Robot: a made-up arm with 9 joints.
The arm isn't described. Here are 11 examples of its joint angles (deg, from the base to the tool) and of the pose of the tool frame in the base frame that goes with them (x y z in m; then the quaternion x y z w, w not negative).
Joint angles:
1: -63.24 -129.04 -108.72 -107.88 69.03 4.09 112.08 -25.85 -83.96
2: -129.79 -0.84 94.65 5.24 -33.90 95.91 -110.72 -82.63 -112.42
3: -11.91 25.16 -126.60 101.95 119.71 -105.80 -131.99 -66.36 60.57
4: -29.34 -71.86 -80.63 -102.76 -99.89 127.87 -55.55 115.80 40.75
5: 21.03 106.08 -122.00 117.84 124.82 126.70 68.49 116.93 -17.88
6: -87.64 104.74 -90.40 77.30 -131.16 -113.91 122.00 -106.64 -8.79
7: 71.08 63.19 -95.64 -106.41 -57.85 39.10 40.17 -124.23 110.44
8: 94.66 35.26 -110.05 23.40 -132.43 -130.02 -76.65 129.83 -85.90
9: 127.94 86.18 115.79 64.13 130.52 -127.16 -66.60 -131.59 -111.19
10: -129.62 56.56 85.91 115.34 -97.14 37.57 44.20 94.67 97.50
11: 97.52 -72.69 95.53 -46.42 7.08 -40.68 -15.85 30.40 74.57
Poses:
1: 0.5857 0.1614 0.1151 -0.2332 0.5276 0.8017 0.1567
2: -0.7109 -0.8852 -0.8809 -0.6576 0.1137 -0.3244 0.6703
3: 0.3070 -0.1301 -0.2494 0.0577 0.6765 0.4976 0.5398
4: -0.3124 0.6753 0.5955 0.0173 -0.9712 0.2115 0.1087
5: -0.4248 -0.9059 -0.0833 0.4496 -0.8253 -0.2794 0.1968
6: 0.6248 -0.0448 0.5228 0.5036 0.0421 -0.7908 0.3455
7: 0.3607 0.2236 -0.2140 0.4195 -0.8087 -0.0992 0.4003
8: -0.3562 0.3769 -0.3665 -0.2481 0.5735 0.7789 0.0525
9: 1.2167 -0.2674 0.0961 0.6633 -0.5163 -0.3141 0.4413
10: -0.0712 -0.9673 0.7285 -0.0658 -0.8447 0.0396 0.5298
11: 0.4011 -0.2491 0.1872 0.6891 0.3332 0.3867 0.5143
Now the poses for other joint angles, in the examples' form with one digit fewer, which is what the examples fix.
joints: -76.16 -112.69 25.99 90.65 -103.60 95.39 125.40 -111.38 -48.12
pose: 0.195 0.986 -0.682 0.324 -0.482 -0.554 0.597
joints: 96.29 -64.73 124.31 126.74 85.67 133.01 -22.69 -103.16 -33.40
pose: 0.926 -0.159 1.180 0.859 0.338 -0.356 0.145
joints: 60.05 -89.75 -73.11 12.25 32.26 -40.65 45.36 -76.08 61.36
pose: 0.006 -0.501 0.002 -0.303 -0.204 -0.699 0.615
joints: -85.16 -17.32 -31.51 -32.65 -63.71 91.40 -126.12 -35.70 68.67
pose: 0.133 0.479 -0.838 -0.095 0.557 0.042 0.824
